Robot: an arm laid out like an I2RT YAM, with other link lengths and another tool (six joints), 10 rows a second.
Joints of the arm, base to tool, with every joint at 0 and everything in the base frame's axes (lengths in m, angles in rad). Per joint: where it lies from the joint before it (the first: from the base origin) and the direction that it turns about. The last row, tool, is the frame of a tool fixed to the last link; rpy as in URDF.
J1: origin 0 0 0.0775 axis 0 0 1
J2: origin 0.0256 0.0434 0.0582 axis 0 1 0
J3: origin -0.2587 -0.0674 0 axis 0 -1 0
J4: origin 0.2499 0.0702 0.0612 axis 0 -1 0
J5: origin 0.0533 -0.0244 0.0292 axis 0 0 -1
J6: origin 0.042 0 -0.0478 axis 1 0 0
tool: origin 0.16 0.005 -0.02 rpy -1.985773 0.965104 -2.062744
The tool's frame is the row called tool.
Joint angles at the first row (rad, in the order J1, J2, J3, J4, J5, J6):
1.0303 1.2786 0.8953 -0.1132 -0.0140 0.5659
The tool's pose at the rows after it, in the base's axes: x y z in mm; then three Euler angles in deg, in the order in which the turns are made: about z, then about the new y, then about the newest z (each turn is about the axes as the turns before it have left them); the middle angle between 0 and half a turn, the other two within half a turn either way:
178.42 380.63 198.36 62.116 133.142 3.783
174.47 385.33 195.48 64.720 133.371 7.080
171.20 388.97 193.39 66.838 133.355 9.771
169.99 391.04 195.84 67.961 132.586 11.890
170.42 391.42 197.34 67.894 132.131 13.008
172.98 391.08 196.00 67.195 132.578 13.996
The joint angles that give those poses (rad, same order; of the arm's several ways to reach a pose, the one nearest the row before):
1.0294 1.2867 0.8947 -0.0894 -0.0307 0.5863
1.0310 1.3017 0.8960 -0.0815 -0.0540 0.6210
1.0321 1.3121 0.8943 -0.0713 -0.0731 0.6493
1.0324 1.3105 0.8911 -0.0581 -0.0812 0.6776
1.0353 1.3076 0.8879 -0.0505 -0.0730 0.6992
1.0375 1.3144 0.8940 -0.0579 -0.0550 0.7214

